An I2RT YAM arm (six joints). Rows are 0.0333 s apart.
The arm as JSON. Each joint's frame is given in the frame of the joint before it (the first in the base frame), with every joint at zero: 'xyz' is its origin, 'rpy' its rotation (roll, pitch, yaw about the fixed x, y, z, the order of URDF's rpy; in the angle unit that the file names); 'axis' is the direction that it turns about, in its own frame. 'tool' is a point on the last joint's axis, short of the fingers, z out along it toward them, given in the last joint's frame.
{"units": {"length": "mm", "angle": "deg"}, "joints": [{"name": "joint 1", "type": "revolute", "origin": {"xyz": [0.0, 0.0, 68.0], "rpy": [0.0, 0.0, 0.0]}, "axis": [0.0, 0.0, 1.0]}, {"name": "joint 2", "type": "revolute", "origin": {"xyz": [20.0, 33.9, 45.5], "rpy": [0.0, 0.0, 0.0]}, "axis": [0.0, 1.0, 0.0]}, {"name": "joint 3", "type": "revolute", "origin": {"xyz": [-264.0, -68.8, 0.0], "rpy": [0.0, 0.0, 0.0]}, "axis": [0.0, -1.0, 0.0]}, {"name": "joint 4", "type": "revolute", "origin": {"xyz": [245.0, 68.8, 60.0], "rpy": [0.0, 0.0, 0.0]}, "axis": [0.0, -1.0, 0.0]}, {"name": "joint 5", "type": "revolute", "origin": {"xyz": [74.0, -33.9, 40.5], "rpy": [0.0, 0.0, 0.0]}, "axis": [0.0, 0.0, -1.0]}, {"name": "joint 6", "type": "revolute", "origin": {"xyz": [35.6, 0.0, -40.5], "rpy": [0.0, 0.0, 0.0]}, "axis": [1.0, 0.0, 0.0]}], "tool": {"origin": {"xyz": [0.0, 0.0, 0.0], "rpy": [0.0, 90.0, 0.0]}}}
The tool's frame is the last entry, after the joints.
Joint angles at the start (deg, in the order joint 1, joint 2, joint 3, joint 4, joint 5, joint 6):
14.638, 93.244, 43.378, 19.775, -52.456, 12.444
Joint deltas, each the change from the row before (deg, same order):
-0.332, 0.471, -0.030, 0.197, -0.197, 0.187
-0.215, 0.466, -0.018, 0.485, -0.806, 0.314
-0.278, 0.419, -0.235, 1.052, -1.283, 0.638
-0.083, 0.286, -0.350, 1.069, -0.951, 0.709
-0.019, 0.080, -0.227, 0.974, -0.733, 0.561
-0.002, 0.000, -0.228, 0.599, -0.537, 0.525
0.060, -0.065, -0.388, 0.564, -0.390, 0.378
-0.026, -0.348, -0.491, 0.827, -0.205, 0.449
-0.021, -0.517, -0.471, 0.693, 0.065, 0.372
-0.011, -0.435, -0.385, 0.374, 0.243, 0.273
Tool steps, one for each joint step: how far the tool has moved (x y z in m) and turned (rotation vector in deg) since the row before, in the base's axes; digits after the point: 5 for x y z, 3 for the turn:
0.00111, -0.00156, -0.00230, 0.078, 0.487, -0.219
0.00083, -0.00073, -0.00165, 0.492, 0.382, 0.385
0.00035, -0.00104, -0.00154, 0.911, 0.349, 0.643
-0.00039, -0.00023, -0.00145, 0.764, 0.341, 0.542
-0.00029, 0.00008, 0.00005, 0.661, -0.046, 0.468
-0.00061, 0.00003, -0.00012, 0.480, 0.187, 0.330
-0.00129, 0.00016, -0.00064, 0.337, 0.161, 0.306
-0.00149, -0.00044, 0.00068, 0.373, -0.223, 0.042
-0.00158, -0.00053, 0.00139, 0.245, -0.378, -0.170
-0.00136, -0.00048, 0.00086, 0.068, -0.183, -0.294

